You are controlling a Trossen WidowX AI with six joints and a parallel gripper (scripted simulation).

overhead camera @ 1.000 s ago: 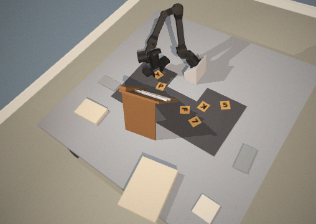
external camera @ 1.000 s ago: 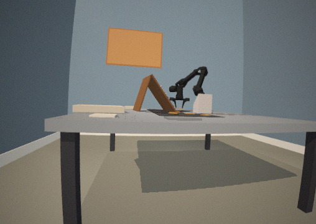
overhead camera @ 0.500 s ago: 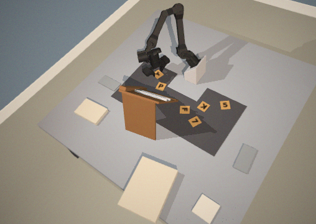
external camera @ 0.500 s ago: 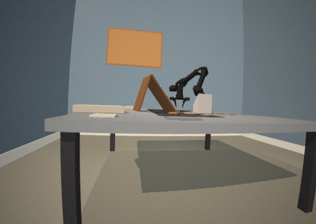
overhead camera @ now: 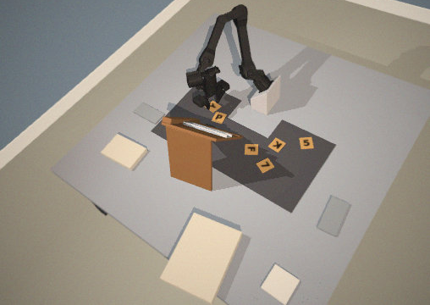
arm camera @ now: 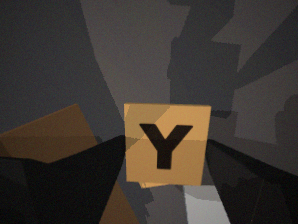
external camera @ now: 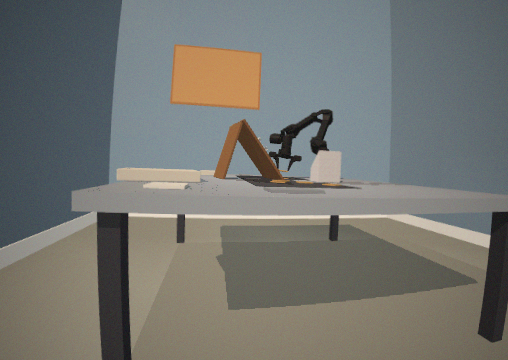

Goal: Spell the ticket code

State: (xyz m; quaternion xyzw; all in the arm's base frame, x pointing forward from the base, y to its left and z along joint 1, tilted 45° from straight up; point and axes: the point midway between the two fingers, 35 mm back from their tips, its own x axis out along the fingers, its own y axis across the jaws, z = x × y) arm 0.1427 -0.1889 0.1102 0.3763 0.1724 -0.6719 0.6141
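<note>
The p tile is 2 cm ahead of my gripper tip, 4 cm to the left of it and 4 cm below it. Round my gripper tip: white ticket 14 cm ahead, 13 cm to the left, 4 cm above; y tile right at my gripper tip; dark mat 5 cm ahead, 19 cm to the left, 4 cm below.
</note>
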